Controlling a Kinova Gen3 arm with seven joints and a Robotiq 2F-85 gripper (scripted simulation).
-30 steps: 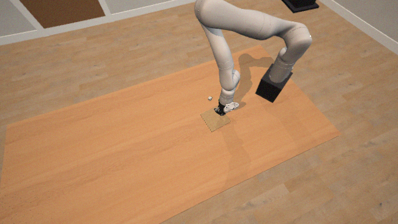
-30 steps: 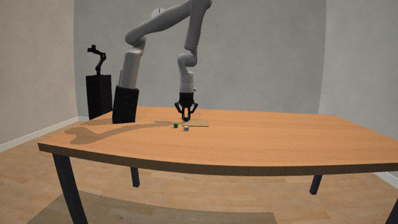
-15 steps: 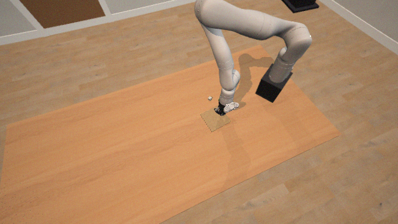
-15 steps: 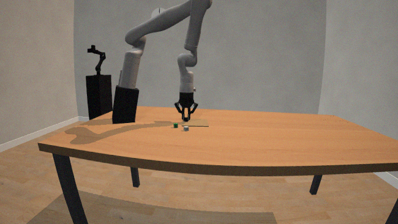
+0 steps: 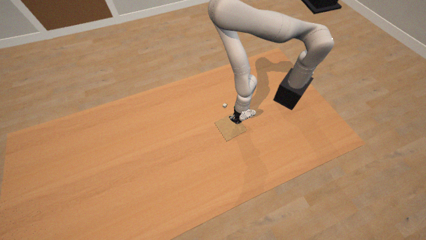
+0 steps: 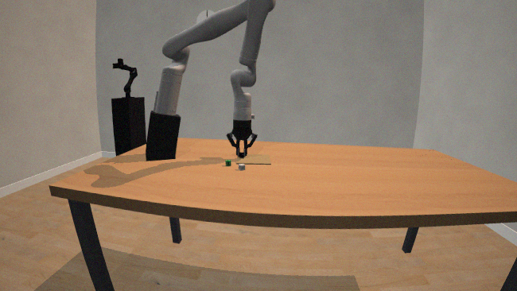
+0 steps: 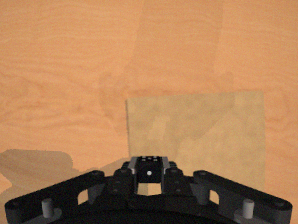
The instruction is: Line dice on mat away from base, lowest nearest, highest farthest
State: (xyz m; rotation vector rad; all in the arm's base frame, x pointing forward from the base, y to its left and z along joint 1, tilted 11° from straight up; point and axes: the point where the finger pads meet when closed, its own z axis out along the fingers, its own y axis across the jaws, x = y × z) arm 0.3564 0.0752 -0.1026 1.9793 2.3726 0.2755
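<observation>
The black die lies 10 mm below my hand. Also, from my hand: white die 40 mm ahead, 140 mm to the right, 20 mm below; tan mat 50 mm ahead, 10 mm to the left, 30 mm below; green die 20 mm behind, 100 mm to the right, 20 mm below.
</observation>
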